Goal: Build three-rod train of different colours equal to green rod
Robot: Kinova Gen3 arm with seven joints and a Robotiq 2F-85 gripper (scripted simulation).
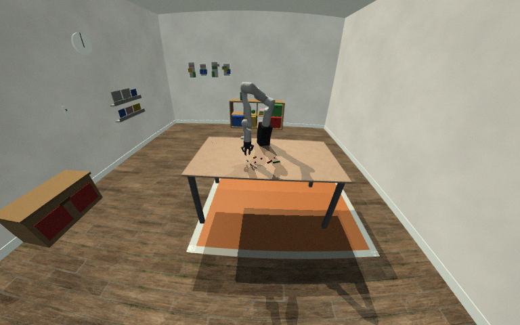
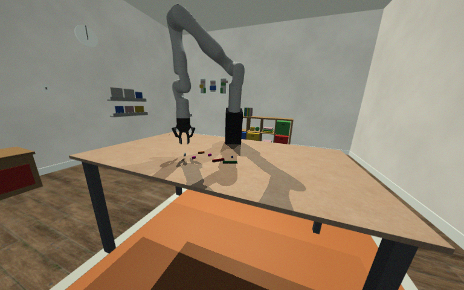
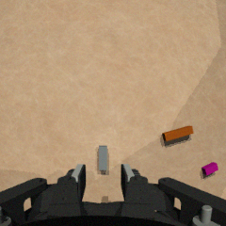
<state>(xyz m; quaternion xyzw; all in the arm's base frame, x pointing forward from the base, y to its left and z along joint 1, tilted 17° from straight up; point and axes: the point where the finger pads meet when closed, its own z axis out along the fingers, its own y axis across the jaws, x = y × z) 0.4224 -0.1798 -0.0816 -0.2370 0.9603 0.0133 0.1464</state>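
Right now the grey rod is 80 mm below my hand. The rest, counted from my hand: red rod 10 mm ahead, 230 mm to the left, 80 mm below; blue rod 70 mm behind, 280 mm to the left, 80 mm below; orange rod 70 mm behind, 70 mm to the left, 80 mm below.
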